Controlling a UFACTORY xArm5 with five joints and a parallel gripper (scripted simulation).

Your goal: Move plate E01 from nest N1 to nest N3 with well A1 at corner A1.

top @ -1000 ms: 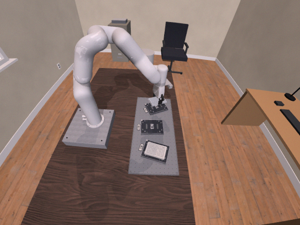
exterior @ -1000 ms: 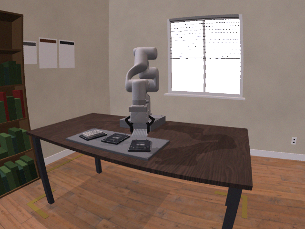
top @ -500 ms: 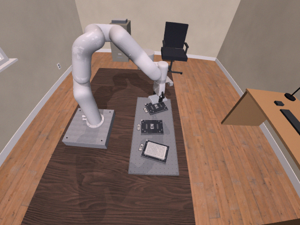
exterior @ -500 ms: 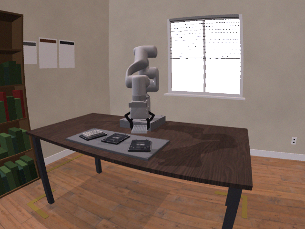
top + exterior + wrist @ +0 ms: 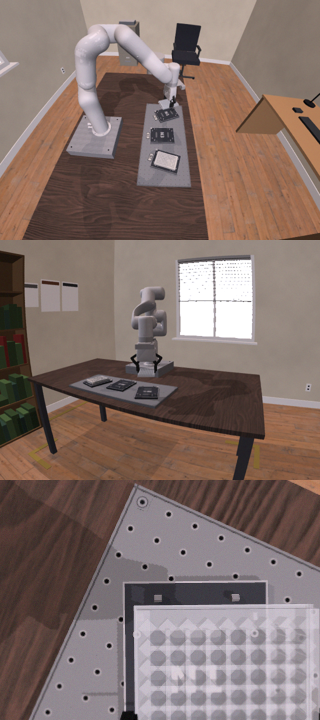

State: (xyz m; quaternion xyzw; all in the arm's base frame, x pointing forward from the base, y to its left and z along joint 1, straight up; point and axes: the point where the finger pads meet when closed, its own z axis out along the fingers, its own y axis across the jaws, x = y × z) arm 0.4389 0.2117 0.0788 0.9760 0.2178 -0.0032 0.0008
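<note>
My hand is 200 mm to the left of the nest frame, 130 mm above it and 30 mm past it. The rest, counted from my hand: nest N1: 130 mm below.
</note>
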